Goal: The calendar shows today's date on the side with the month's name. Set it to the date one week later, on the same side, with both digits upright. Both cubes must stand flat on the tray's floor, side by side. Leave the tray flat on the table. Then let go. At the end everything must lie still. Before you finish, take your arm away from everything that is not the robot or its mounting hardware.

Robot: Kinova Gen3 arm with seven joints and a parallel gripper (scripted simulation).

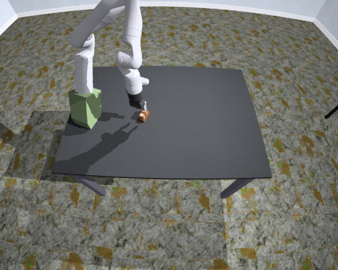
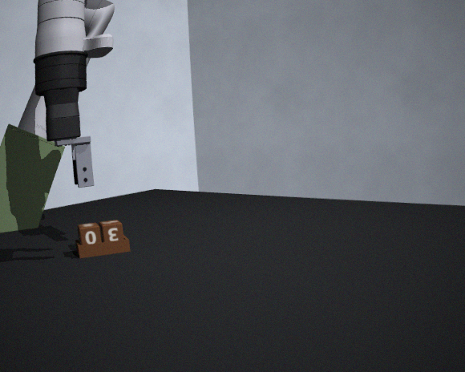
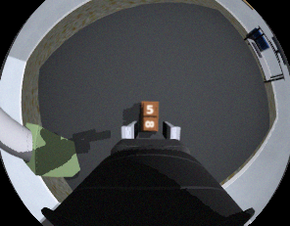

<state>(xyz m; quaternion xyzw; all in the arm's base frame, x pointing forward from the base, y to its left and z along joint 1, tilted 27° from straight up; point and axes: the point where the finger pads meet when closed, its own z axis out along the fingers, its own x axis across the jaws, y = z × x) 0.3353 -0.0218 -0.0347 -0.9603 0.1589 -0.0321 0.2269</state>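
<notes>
Now: hand 90 mm above the cube, 30 mm to the right of it and 10 mm short of it. Also, from my hand: brown calendar tray 100 mm below, 20 mm to the left.
</notes>
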